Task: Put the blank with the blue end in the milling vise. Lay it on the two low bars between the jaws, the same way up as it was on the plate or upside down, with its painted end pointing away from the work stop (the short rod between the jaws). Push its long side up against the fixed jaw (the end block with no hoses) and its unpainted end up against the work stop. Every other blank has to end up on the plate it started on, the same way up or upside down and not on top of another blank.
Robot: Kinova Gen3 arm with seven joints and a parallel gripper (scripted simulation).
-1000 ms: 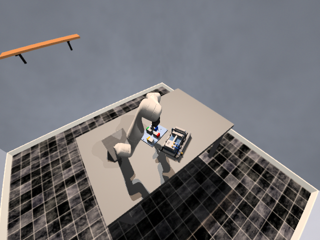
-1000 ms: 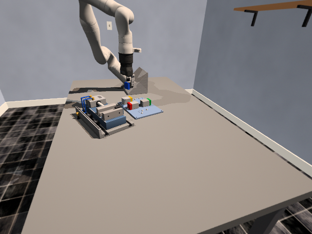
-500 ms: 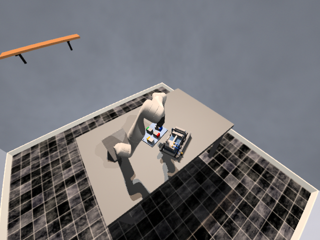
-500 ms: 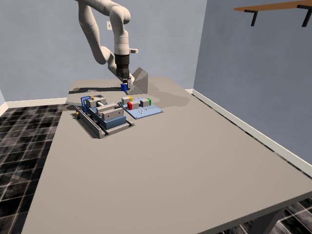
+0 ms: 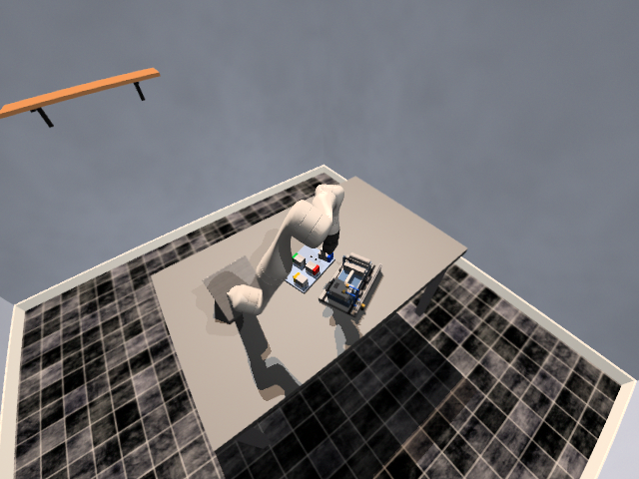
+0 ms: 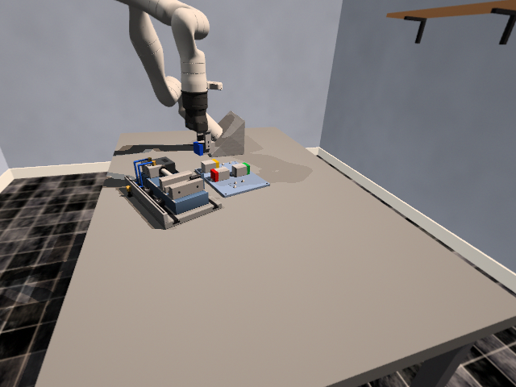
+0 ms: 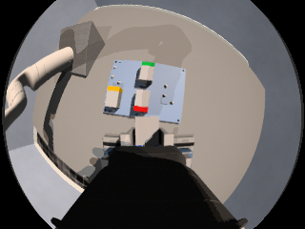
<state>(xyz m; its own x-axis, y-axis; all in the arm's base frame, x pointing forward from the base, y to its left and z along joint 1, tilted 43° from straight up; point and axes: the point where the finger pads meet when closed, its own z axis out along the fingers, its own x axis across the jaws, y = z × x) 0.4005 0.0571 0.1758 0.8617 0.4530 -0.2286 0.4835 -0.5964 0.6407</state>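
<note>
Now: the fixed jaw 15 cm ahead of my hand, 9 cm below it and 6 cm to the right of it. Round my hand: yellow-ended blank (14 cm below, 13 cm behind, 2 cm to the left); blue-ended blank (2 cm below); red-ended blank (14 cm below, 6 cm to the left, 5 cm behind).
</note>
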